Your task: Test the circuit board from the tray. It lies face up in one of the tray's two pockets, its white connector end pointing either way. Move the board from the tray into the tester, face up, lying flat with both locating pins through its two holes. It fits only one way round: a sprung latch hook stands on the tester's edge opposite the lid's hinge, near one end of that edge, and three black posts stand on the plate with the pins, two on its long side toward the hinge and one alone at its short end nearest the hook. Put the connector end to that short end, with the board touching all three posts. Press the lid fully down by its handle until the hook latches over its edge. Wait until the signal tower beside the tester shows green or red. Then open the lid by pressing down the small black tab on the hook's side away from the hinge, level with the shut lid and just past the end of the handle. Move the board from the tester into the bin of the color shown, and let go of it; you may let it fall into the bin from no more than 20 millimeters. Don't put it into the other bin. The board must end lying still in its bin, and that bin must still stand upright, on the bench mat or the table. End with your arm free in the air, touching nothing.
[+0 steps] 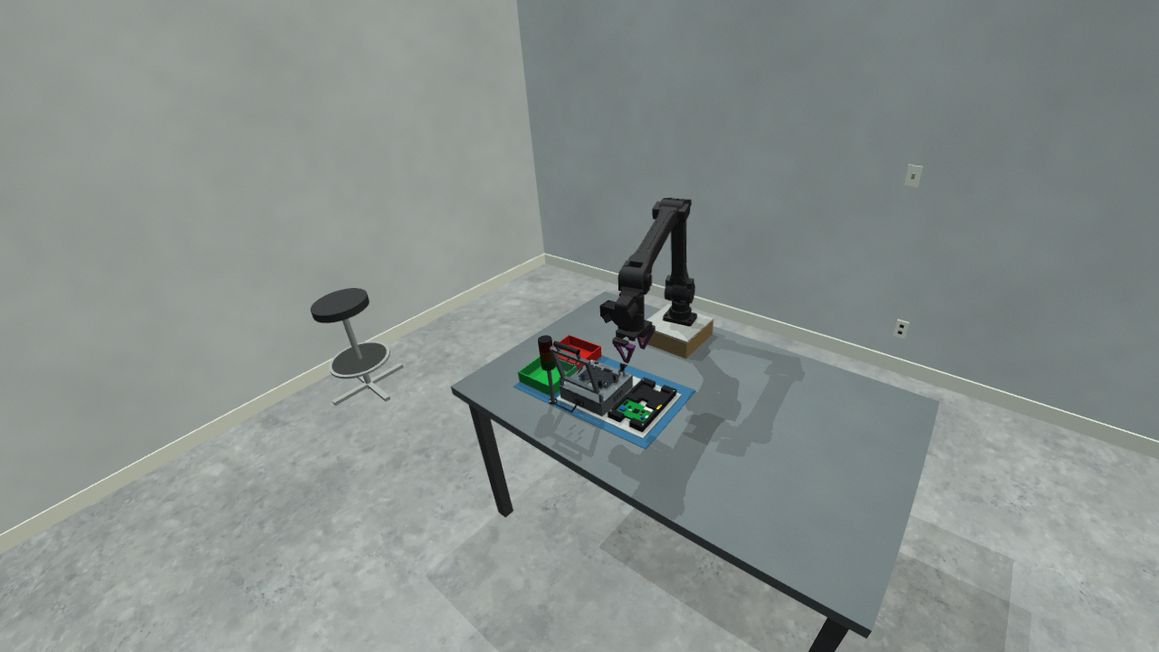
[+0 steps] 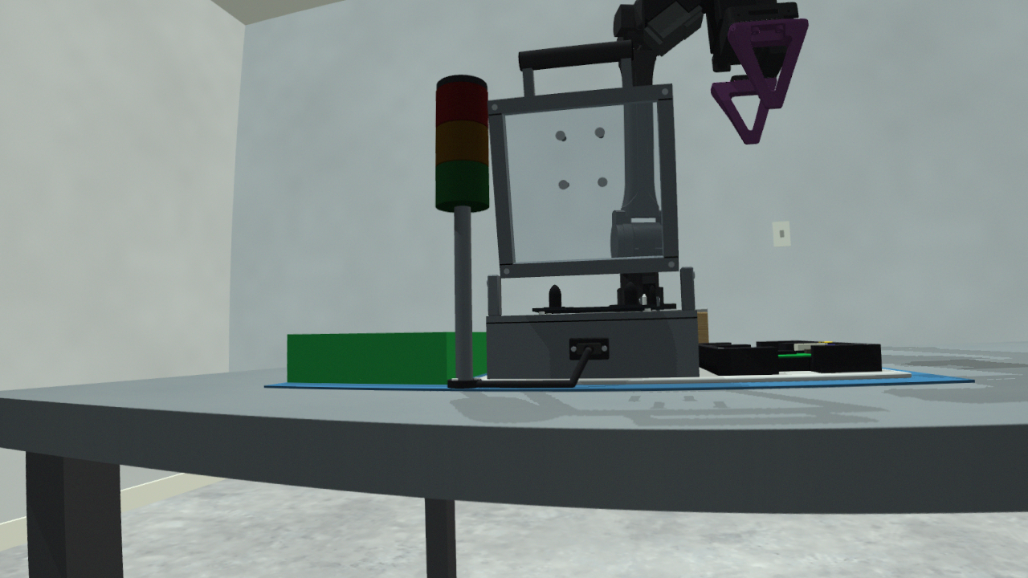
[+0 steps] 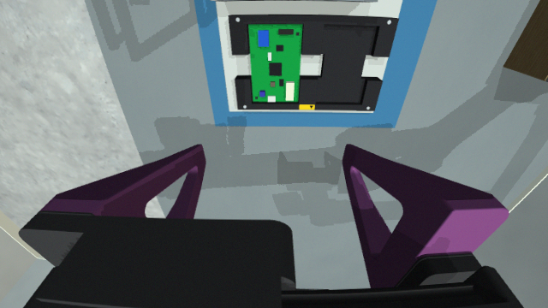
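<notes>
Now: hand 22 cm above the green circuit board. The rest, counted from my hand: black tester plate: 17 cm below, 16 cm to the right, 5 cm behind; then black latch hook: 16 cm below, 11 cm behind, 10 cm to the right; then clear lid: 18 cm to the right, 6 cm below, 6 cm ahead.
</notes>
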